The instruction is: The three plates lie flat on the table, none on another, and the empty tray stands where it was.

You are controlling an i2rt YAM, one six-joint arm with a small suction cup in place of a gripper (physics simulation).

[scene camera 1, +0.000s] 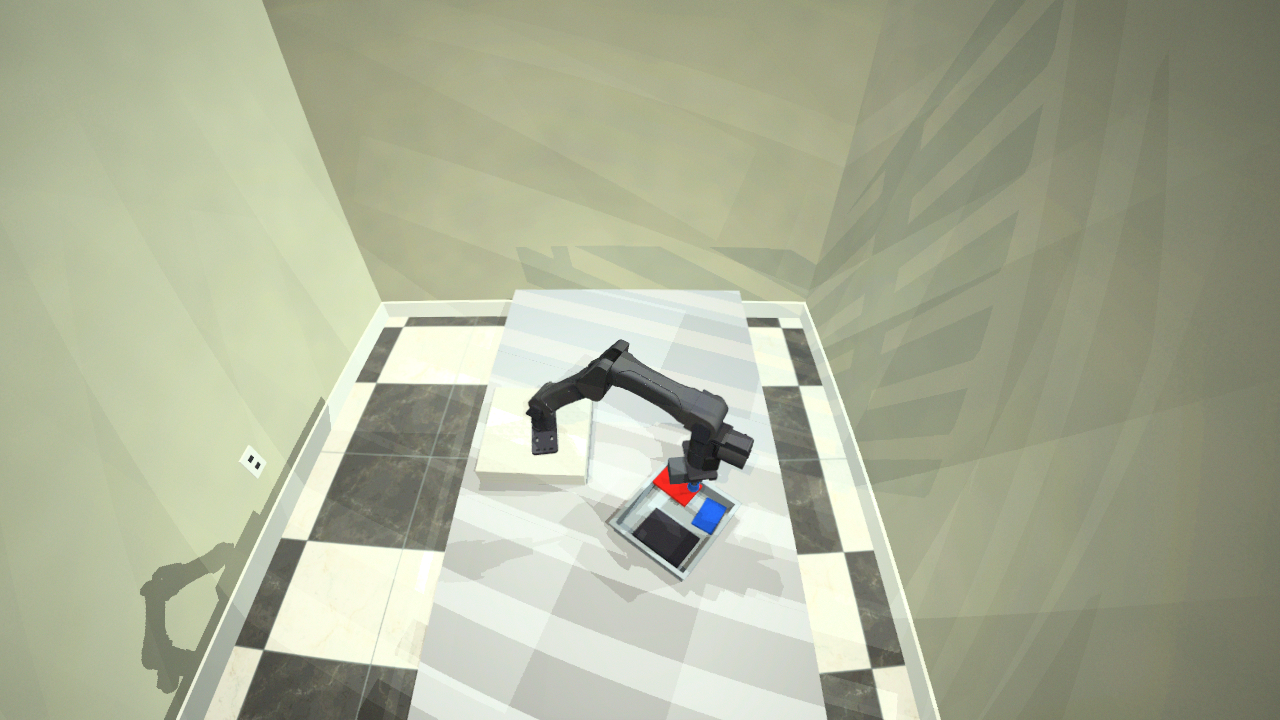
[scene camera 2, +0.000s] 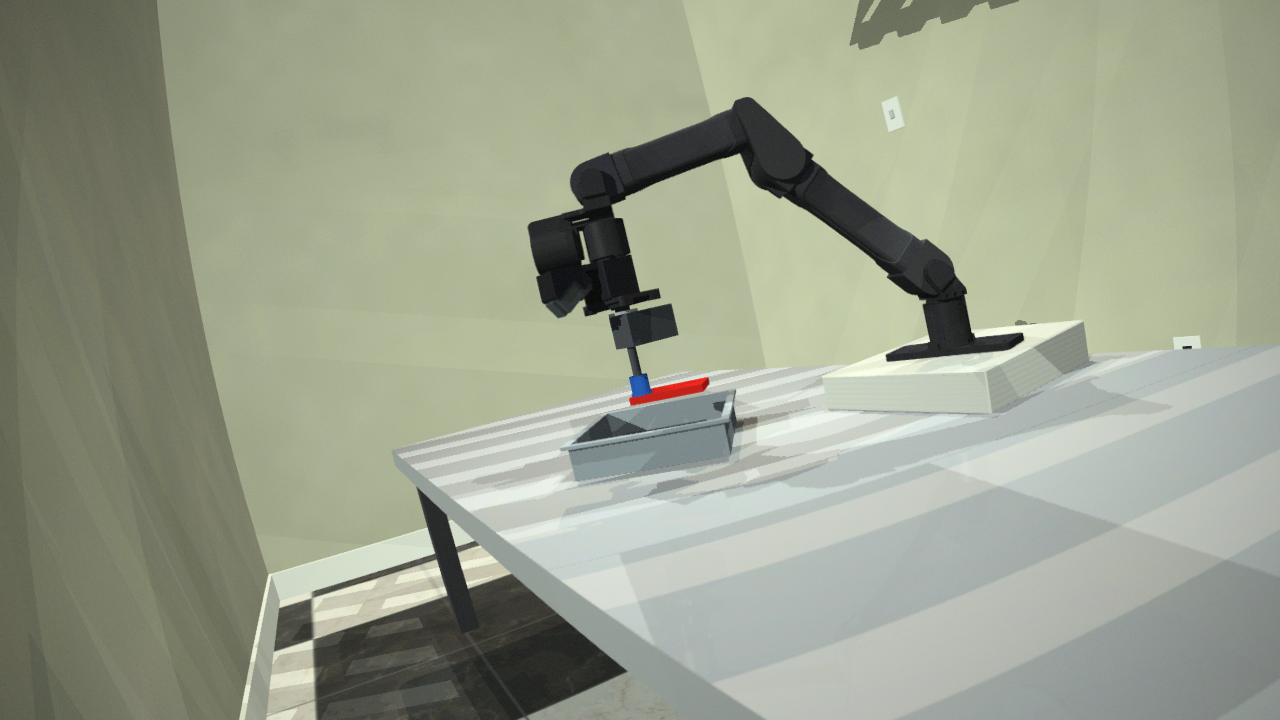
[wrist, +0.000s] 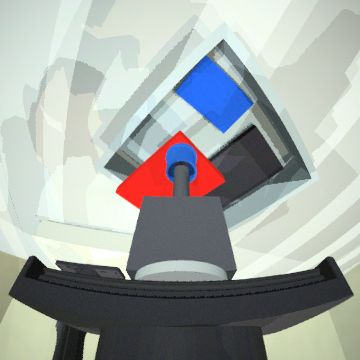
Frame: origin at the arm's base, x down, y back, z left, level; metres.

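Where they show: hand, its tool point: point(scene camera 1: 692, 489) point(scene camera 2: 644, 401) point(wrist: 180, 151); arm's base, origin of its link: point(scene camera 1: 544, 424) point(scene camera 2: 953, 350) point(wrist: 89, 269).
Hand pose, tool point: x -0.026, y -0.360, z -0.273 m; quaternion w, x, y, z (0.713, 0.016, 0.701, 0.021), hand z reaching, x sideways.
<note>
Each offset is from my tool point to the top centre of the thing. Level surfaces: height alone.
My suction cup point(scene camera 1: 693, 486) point(scene camera 2: 640, 385) point(wrist: 181, 161) is shut on the red plate {dx -0.012, dy +0.036, dz +0.016 m} point(scene camera 1: 674, 488) point(scene camera 2: 678, 391) point(wrist: 145, 179), near one end of it. The red plate hangs roughly level, a little above the rim of the grey tray {dx +0.032, dy +0.049, dz -0.043 m} point(scene camera 1: 646, 551) point(scene camera 2: 651, 454) point(wrist: 300, 125). In the tray lie a blue plate {dx +0.070, dy -0.040, dz -0.044 m} point(scene camera 1: 709, 515) point(wrist: 214, 94) and a larger black plate {dx +0.069, dy +0.079, dz -0.083 m} point(scene camera 1: 665, 537) point(wrist: 250, 162), side by side. The tray's walls hide the blue plate in scene camera 2. The red plate covers part of the tray in the wrist view.
The arm's base stands on a cream block point(scene camera 1: 510, 456) point(scene camera 2: 904, 391) beyond one side of the tray. All stands on a pale table {dx +0.082 m} point(scene camera 1: 554, 653) point(scene camera 2: 895, 555). The table's edge and a table leg point(scene camera 2: 447, 564) show in scene camera 2.
</note>
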